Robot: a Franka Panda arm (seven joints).
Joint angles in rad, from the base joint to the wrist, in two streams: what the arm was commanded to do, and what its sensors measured. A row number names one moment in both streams.
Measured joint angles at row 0: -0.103 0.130 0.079 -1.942 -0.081 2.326 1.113
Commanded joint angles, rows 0 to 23: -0.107 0.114 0.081 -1.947 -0.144 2.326 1.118; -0.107 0.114 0.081 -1.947 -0.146 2.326 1.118; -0.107 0.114 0.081 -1.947 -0.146 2.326 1.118; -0.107 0.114 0.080 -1.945 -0.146 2.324 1.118; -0.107 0.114 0.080 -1.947 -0.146 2.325 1.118; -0.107 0.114 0.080 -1.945 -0.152 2.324 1.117; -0.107 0.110 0.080 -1.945 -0.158 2.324 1.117; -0.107 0.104 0.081 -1.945 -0.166 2.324 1.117; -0.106 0.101 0.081 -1.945 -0.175 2.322 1.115; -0.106 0.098 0.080 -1.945 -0.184 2.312 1.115; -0.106 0.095 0.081 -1.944 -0.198 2.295 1.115; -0.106 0.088 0.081 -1.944 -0.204 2.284 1.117; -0.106 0.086 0.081 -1.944 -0.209 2.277 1.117; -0.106 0.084 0.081 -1.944 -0.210 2.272 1.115; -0.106 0.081 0.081 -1.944 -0.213 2.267 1.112; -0.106 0.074 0.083 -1.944 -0.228 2.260 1.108; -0.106 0.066 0.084 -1.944 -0.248 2.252 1.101; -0.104 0.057 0.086 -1.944 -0.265 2.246 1.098; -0.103 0.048 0.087 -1.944 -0.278 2.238 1.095; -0.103 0.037 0.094 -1.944 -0.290 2.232 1.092; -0.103 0.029 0.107 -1.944 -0.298 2.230 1.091; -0.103 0.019 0.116 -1.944 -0.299 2.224 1.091; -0.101 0.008 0.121 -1.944 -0.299 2.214 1.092; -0.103 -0.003 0.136 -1.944 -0.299 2.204 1.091
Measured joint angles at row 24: -0.099 0.042 0.100 -1.941 -0.277 2.247 1.097
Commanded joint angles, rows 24 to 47: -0.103 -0.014 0.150 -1.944 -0.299 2.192 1.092; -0.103 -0.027 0.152 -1.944 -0.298 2.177 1.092; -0.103 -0.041 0.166 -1.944 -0.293 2.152 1.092; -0.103 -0.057 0.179 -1.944 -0.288 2.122 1.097; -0.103 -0.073 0.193 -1.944 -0.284 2.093 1.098; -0.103 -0.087 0.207 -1.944 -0.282 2.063 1.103; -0.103 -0.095 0.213 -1.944 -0.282 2.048 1.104; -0.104 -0.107 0.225 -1.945 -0.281 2.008 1.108; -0.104 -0.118 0.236 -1.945 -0.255 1.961 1.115; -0.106 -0.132 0.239 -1.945 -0.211 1.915 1.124; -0.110 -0.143 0.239 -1.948 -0.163 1.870 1.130; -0.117 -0.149 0.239 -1.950 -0.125 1.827 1.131; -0.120 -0.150 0.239 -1.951 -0.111 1.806 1.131; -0.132 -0.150 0.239 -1.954 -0.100 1.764 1.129; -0.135 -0.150 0.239 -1.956 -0.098 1.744 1.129; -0.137 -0.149 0.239 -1.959 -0.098 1.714 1.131; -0.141 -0.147 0.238 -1.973 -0.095 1.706 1.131; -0.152 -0.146 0.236 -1.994 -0.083 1.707 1.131; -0.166 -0.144 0.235 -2.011 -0.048 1.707 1.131; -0.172 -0.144 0.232 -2.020 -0.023 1.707 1.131; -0.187 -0.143 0.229 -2.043 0.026 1.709 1.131; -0.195 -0.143 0.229 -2.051 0.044 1.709 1.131; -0.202 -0.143 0.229 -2.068 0.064 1.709 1.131; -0.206 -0.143 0.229 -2.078 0.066 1.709 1.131
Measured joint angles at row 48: -0.179 -0.130 0.225 -2.033 0.014 1.718 1.121
